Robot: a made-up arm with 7 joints.
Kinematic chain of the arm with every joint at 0, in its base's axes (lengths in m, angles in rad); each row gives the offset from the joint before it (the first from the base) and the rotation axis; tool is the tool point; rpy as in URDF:
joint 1: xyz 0 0 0.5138 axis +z
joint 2: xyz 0 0 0 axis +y
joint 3: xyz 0 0 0.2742 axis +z
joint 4: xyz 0.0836 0 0 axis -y
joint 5: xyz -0.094 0 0.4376 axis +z
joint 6: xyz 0 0 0 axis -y
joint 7: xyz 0.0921 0 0 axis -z
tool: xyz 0 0 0 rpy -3.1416 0 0
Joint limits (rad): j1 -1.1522..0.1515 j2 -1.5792..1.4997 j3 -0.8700..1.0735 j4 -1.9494..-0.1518 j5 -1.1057..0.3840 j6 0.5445..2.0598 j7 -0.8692..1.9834
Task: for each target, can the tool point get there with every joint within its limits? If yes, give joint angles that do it. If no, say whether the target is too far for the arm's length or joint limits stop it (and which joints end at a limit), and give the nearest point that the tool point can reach.
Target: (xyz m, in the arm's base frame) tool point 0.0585 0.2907 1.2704
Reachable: yes | joints -0.9611 -0.6945 0.6054 -0.7681 -0.7465 1.4158 -0.6109
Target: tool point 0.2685 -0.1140 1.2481
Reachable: yes | joints -0.3455 0.0893 -0.0547 -0.3425 -0.0617 0.7839 0.1158
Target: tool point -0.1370 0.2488 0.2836
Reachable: no: joint limits stop it (at a limit: joint 1, joint 2, joint 4, joint 6) | nearest point 0.0692 0.4300 0.1762 | short by 0.295 m
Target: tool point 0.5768 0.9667 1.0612
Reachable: no: too far | nearest point 0.4135 0.5453 0.8892 | short by 0.483 m
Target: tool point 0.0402 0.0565 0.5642
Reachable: no: joint limits stop it (at a limit: joint 4, joint 6) | nearest point 0.2584 0.3632 0.8378 | short by 0.465 m
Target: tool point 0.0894 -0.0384 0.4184
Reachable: no: joint limits stop it (at a limit: joint 4, joint 6) | nearest point 0.3615 -0.1553 0.1280 | short by 0.415 m
